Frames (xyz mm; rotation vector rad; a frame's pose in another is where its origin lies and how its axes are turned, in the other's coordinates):
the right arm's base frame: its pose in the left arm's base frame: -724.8 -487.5 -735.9 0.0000 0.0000 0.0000
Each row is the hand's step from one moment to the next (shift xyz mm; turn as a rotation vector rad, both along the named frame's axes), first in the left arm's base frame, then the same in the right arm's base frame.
Working: the left arm's base frame: its pose in the right arm's base frame: 724.8 487.5 735.9 0.0000 0.0000 0.0000

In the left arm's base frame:
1: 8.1 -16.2 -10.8 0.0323 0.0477 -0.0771
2: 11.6 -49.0 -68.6 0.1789 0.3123 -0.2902
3: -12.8 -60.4 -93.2 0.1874 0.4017 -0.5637
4: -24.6 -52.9 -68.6 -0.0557 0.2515 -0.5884
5: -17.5 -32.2 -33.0 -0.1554 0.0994 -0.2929
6: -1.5 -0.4 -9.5 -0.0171 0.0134 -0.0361
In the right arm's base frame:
1: 8.1 -16.2 -10.8 0.0323 0.0477 -0.0771
2: 11.6 -49.0 -68.6 0.1789 0.3123 -0.2902
3: -12.8 -60.4 -93.2 0.1874 0.4017 -0.5637
4: -24.6 -52.9 -68.6 -0.0557 0.2515 -0.5884
5: -17.5 -32.2 -33.0 -0.1554 0.0994 -0.2929
6: -1.5 -0.4 -9.5 -0.0171 0.0134 -0.0361

